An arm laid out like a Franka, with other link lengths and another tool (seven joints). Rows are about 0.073 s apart.
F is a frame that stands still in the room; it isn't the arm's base.
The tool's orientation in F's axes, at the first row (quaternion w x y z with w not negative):
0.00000 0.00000 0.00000 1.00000
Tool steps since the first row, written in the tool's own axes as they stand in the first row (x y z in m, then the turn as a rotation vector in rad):
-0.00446 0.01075 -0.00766 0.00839 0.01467 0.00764
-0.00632 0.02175 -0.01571 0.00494 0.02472 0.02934
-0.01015 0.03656 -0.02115 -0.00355 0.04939 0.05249
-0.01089 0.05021 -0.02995 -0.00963 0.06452 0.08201
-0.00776 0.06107 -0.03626 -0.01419 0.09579 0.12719
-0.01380 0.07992 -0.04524 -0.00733 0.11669 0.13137
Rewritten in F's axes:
0.00446 -0.01075 -0.00766 -0.00839 -0.01467 0.00764
0.00632 -0.02175 -0.01571 -0.00494 -0.02472 0.02934
0.01015 -0.03656 -0.02115 0.00355 -0.04939 0.05249
0.01089 -0.05021 -0.02995 0.00963 -0.06452 0.08201
0.00776 -0.06107 -0.03626 0.01419 -0.09579 0.12719
0.01380 -0.07992 -0.04524 0.00733 -0.11669 0.13137

